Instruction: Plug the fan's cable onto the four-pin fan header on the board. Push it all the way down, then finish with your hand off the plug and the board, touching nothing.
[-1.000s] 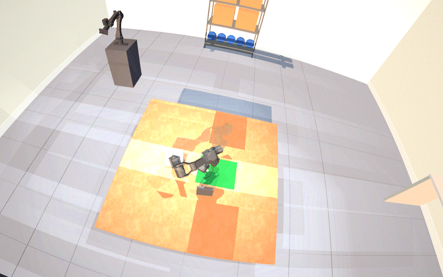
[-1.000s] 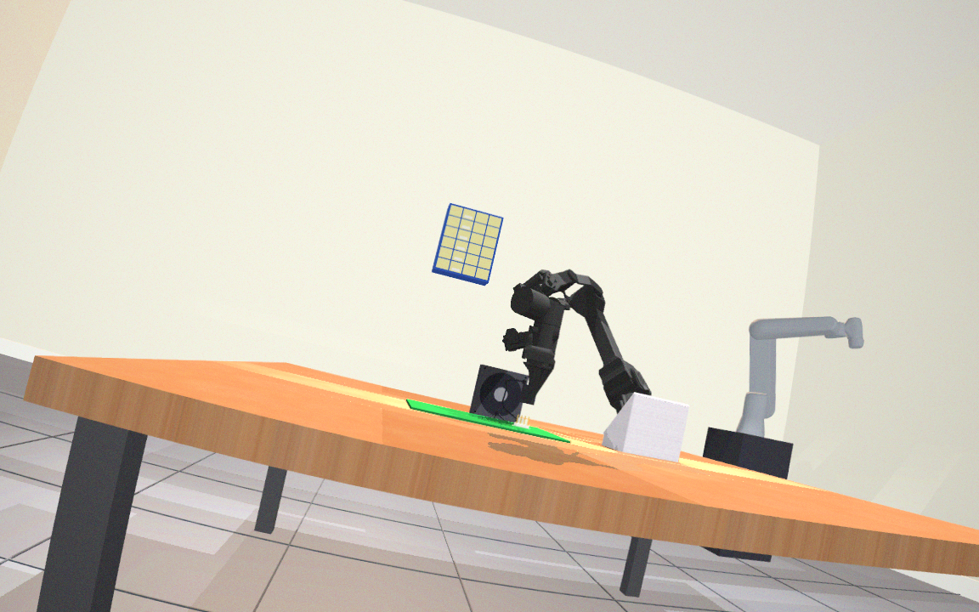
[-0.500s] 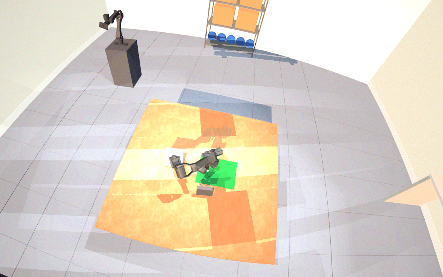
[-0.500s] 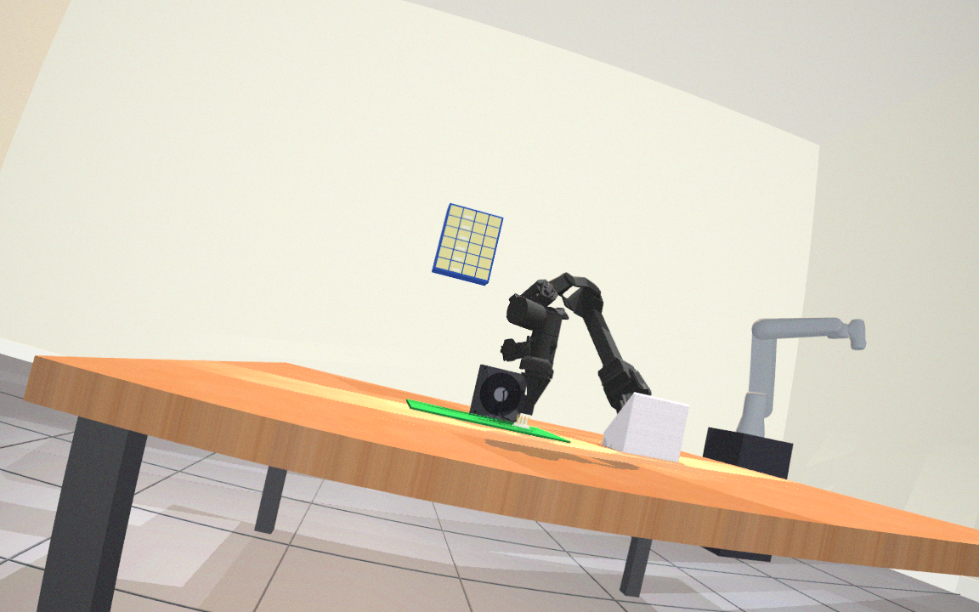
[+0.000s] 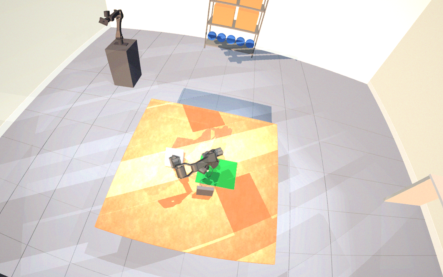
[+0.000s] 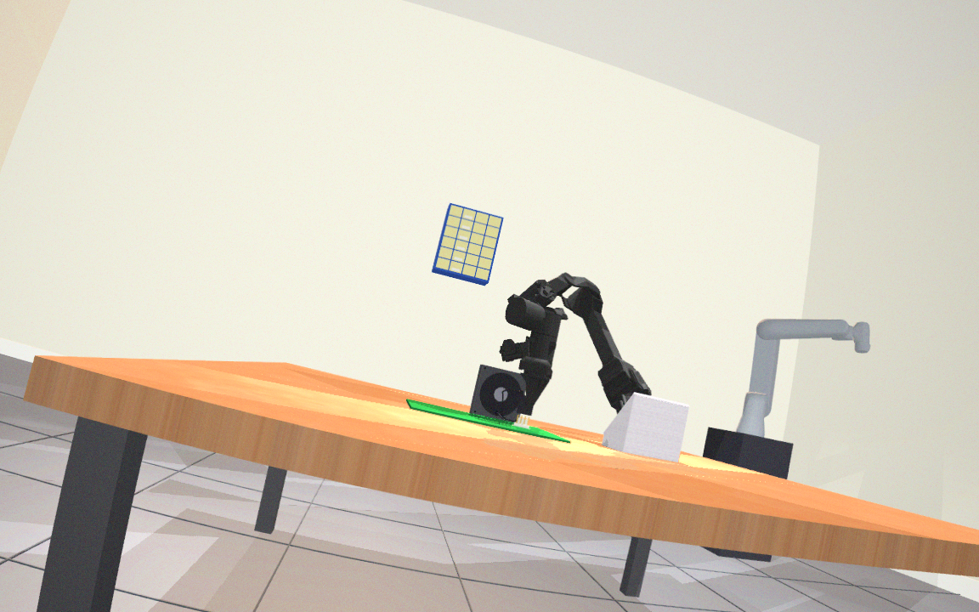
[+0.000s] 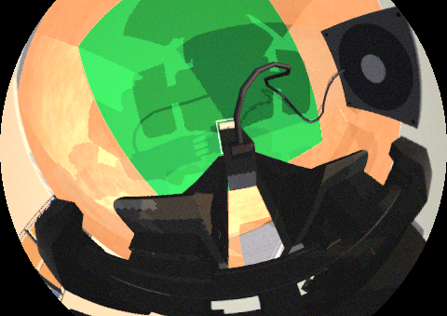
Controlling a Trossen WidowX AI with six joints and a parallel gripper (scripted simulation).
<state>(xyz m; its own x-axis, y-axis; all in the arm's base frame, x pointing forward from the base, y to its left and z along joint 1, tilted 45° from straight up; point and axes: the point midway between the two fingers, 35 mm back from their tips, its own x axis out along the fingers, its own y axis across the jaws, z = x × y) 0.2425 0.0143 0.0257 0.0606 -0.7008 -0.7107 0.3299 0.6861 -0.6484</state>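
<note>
My gripper tip is 4 cm above the white four-pin header and 1 cm short of it. The rest, counted from my gripper tip: dark plug (1 cm ahead, 1 cm above); black fan (19 cm to the right, 2 cm ahead, 2 cm above); green board (9 cm ahead, 6 cm below).
</note>
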